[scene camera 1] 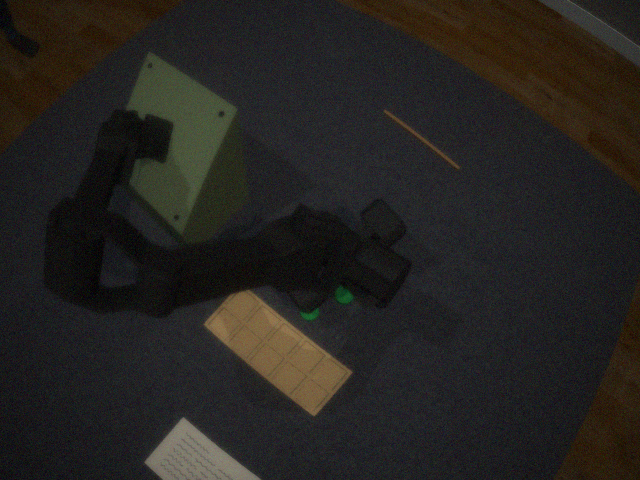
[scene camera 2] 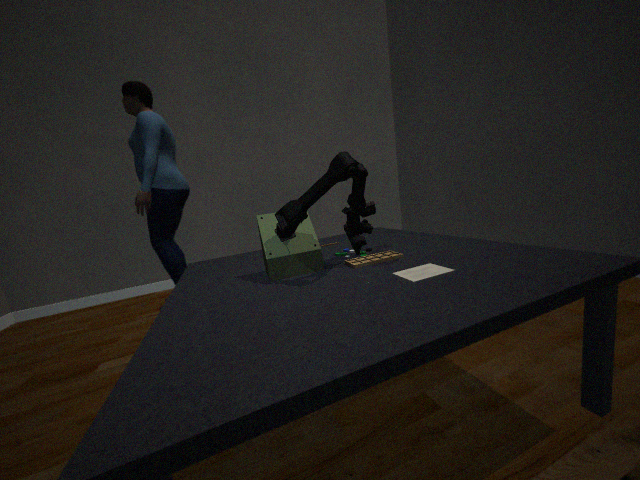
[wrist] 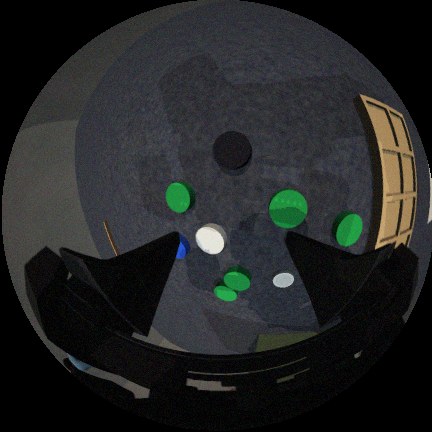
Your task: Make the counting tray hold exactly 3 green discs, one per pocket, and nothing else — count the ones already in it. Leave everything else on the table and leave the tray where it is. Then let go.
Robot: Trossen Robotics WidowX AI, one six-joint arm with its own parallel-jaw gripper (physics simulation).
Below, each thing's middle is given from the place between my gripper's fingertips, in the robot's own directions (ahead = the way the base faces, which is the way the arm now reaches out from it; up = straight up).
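Black disc (wrist: pixel 231 149): 6 cm ahead of my hand, 2 cm to the right of it, 1 cm below it. Tan counting tray (scene camera 1: pixel 285 357), from my hand: 18 cm to the right, 3 cm behind, 1 cm below. White paper card (scene camera 1: pixel 185 445), from my hand: 41 cm to the right, 2 cm behind, 2 cm below. Nearest to my hand of the things named here, going by their middles: black disc.
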